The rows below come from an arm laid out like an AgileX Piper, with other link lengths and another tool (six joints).
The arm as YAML. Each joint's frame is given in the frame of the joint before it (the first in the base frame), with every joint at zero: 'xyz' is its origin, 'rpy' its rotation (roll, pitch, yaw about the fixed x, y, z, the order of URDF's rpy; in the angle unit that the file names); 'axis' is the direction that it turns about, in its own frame. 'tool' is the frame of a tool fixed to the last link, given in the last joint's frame.
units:
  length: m
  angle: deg
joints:
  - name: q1
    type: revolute
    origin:
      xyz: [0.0, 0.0, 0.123]
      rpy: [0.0, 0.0, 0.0]
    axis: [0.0, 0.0, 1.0]
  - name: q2
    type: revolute
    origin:
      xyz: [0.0, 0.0, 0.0]
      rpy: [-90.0, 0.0, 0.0]
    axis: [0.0, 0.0, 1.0]
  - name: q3
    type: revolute
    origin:
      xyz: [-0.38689, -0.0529, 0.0]
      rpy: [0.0, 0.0, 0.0]
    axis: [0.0, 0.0, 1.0]
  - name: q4
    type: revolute
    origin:
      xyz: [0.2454, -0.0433, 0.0]
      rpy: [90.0, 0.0, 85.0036]
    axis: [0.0, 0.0, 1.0]
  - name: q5
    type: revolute
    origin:
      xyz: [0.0, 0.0, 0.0]
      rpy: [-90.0, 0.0, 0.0]
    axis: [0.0, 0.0, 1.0]
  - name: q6
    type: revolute
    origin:
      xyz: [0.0, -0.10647, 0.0]
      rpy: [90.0, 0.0, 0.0]
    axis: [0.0, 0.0, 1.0]
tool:
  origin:
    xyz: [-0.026, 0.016, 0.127]
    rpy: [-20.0, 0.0, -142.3]
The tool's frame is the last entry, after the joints.
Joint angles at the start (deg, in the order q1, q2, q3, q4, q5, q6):
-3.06, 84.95, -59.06, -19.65, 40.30, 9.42
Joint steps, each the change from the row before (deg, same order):
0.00, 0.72, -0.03, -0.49, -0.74, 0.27
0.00, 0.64, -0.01, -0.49, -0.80, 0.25
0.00, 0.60, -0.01, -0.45, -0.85, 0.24
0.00, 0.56, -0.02, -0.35, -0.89, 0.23
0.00, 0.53, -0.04, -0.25, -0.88, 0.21
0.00, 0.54, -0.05, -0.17, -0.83, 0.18
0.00, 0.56, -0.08, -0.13, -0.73, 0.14
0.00, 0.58, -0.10, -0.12, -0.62, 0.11
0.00, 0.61, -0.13, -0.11, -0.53, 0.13
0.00, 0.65, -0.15, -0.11, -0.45, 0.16
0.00, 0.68, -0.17, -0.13, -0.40, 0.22
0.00, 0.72, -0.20, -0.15, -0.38, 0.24
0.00, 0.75, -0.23, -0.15, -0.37, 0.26
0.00, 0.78, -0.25, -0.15, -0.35, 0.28
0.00, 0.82, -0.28, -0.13, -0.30, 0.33
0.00, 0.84, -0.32, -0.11, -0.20, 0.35
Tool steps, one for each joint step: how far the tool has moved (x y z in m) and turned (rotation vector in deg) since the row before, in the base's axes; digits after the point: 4 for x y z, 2 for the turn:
0.0044, -0.0005, -0.0029, -0.23, -0.05, 0.19
0.0042, -0.0004, -0.0024, -0.24, -0.16, 0.23
0.0043, -0.0002, -0.0020, -0.19, -0.25, 0.25
0.0043, 0.0001, -0.0017, -0.10, -0.34, 0.24
0.0043, 0.0004, -0.0014, -0.01, -0.37, 0.22
0.0041, 0.0005, -0.0016, 0.05, -0.32, 0.20
0.0040, 0.0005, -0.0019, 0.06, -0.23, 0.19
0.0037, 0.0004, -0.0022, 0.04, -0.12, 0.17
0.0036, 0.0003, -0.0024, 0.05, -0.04, 0.12
0.0035, 0.0002, -0.0028, 0.06, 0.05, 0.07
0.0035, 0.0001, -0.0031, 0.07, 0.09, 0.01
0.0036, 0.0000, -0.0033, 0.07, 0.12, 0.00
0.0038, 0.0000, -0.0034, 0.08, 0.12, -0.02
0.0038, -0.0001, -0.0036, 0.09, 0.15, -0.04
0.0038, -0.0001, -0.0039, 0.12, 0.19, -0.11
0.0037, -0.0002, -0.0041, 0.14, 0.26, -0.17

